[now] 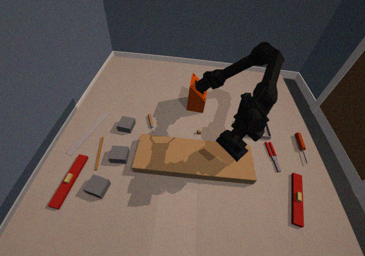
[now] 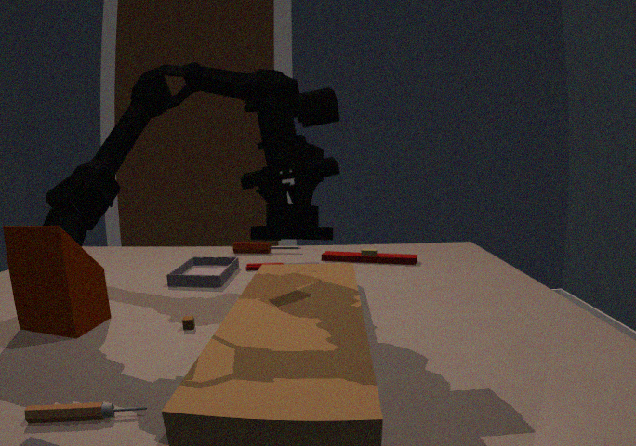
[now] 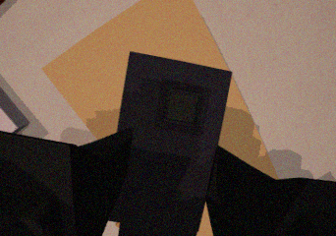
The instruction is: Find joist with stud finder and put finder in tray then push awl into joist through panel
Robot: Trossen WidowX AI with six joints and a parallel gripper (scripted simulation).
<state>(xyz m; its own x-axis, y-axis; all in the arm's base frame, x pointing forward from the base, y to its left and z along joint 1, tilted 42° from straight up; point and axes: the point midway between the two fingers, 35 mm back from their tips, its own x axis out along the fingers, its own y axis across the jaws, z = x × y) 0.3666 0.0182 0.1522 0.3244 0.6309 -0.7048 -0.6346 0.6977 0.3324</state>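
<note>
Right now my gripper tip is 200 mm past the grey tray, 180 mm to the right of it and 120 mm above it. Also, from my gripper tip: stud finder (20 mm above, 10 mm to the left, 10 mm ahead); then awl (360 mm to the right, 210 mm behind, 130 mm below); then small cube (170 mm behind, 130 mm below, 120 mm to the right).
</note>
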